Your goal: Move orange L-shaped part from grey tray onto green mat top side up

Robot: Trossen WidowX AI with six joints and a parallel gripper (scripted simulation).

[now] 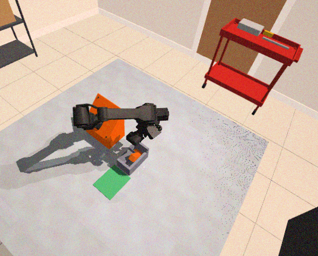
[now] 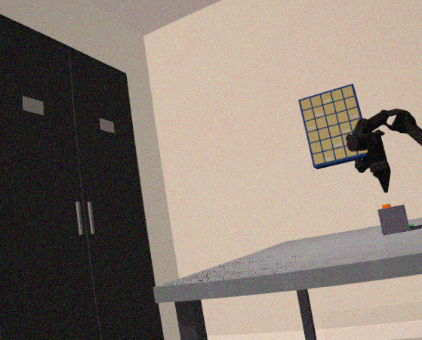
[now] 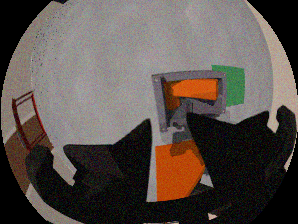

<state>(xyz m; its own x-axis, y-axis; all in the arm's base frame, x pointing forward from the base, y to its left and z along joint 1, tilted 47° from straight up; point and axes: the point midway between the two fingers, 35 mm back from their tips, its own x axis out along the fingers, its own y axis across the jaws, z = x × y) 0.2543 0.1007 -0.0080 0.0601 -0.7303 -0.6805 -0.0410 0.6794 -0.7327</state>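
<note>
The orange L-shaped part is 100 mm below my gripper tip and 40 mm to the right of it. Also, from my gripper tip: green mat 220 mm to the right, 160 mm below; tray 160 mm below, 60 mm to the right.
</note>
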